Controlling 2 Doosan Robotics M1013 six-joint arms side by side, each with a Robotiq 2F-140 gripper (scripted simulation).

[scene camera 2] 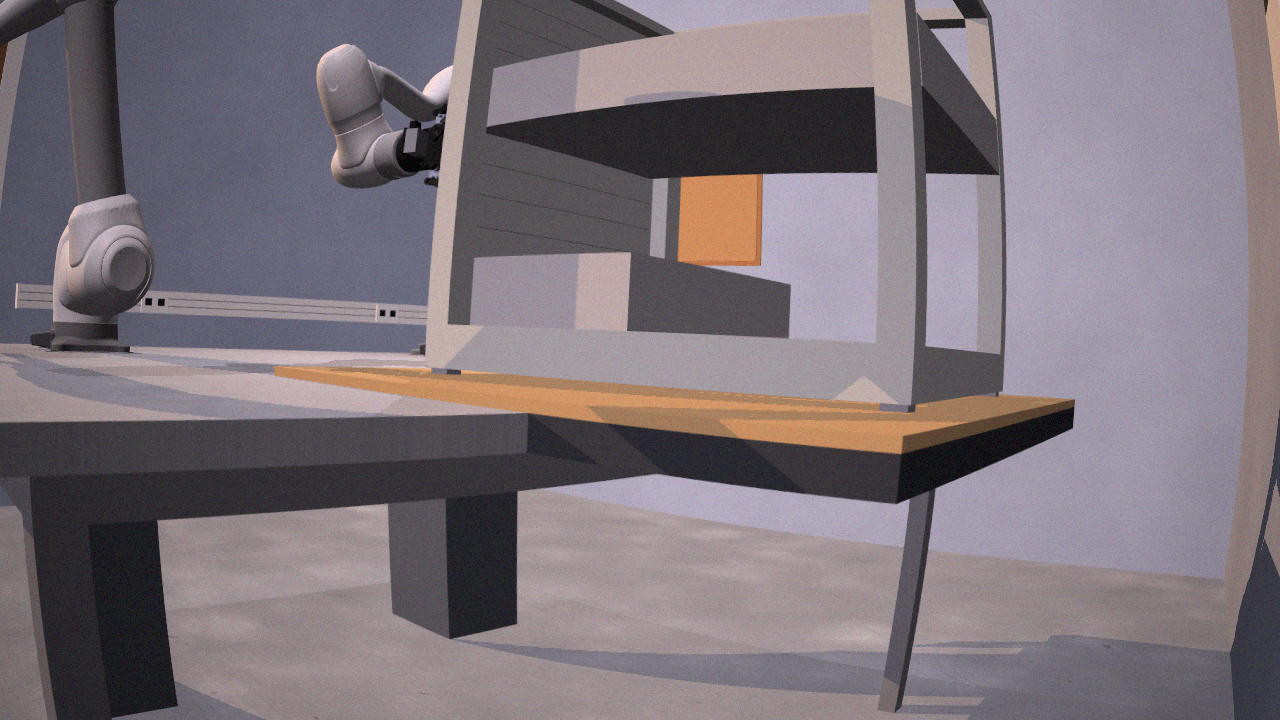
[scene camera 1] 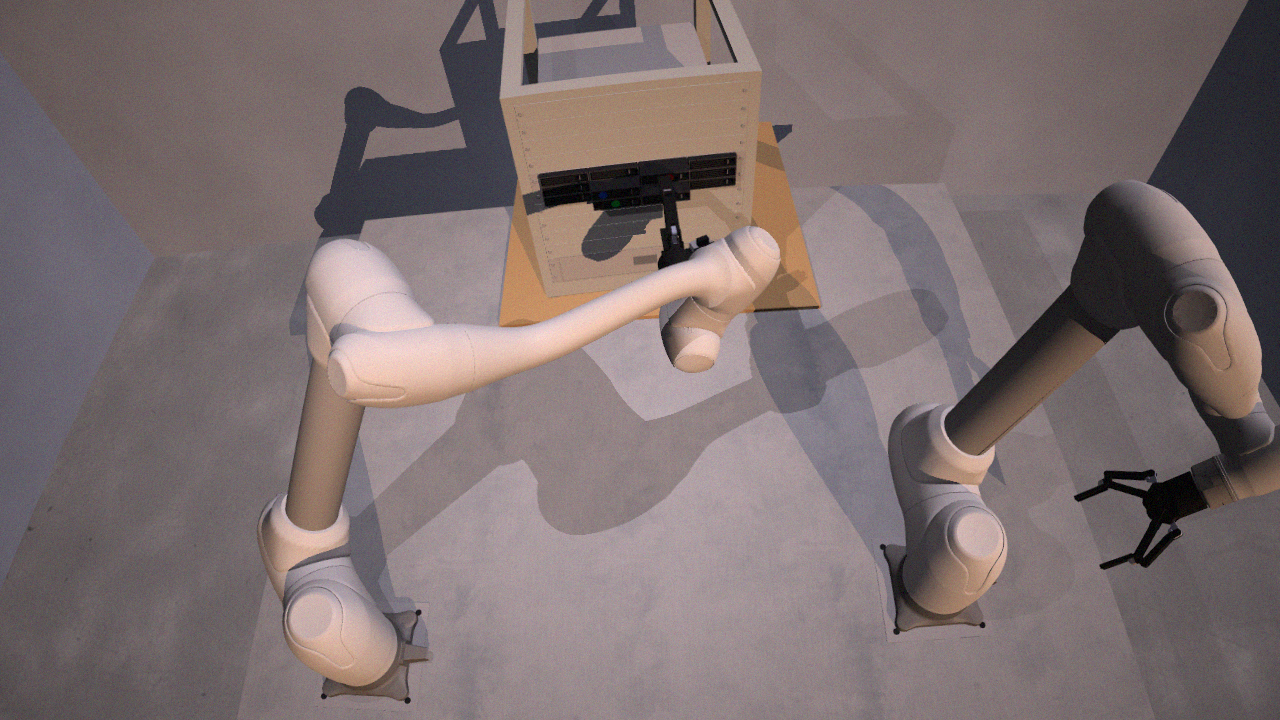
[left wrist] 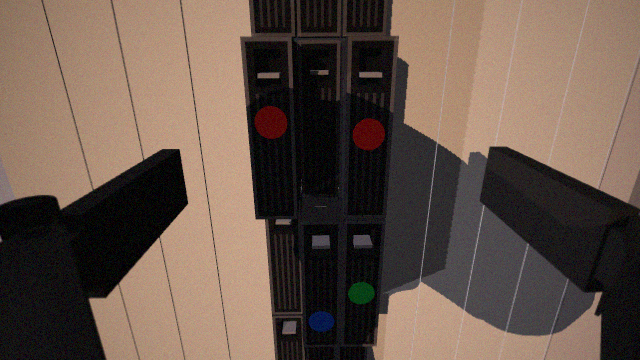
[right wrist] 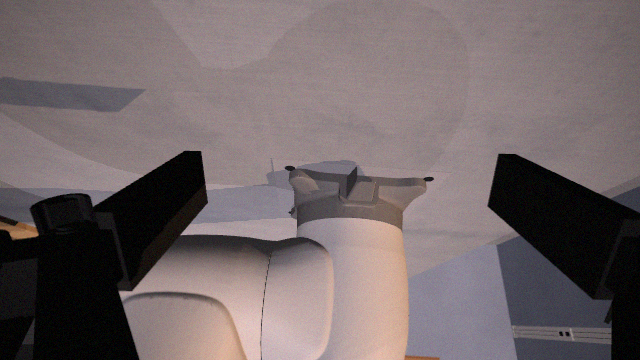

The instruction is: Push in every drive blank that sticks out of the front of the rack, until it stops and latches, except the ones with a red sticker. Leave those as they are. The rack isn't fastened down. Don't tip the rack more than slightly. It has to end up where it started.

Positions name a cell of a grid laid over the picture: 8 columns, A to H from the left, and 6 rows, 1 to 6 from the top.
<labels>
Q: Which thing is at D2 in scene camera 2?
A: A beige rack.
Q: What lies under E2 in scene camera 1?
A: My left gripper.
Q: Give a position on a beige rack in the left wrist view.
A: At G2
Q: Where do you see a green-sticker blank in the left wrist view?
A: At E5
</labels>
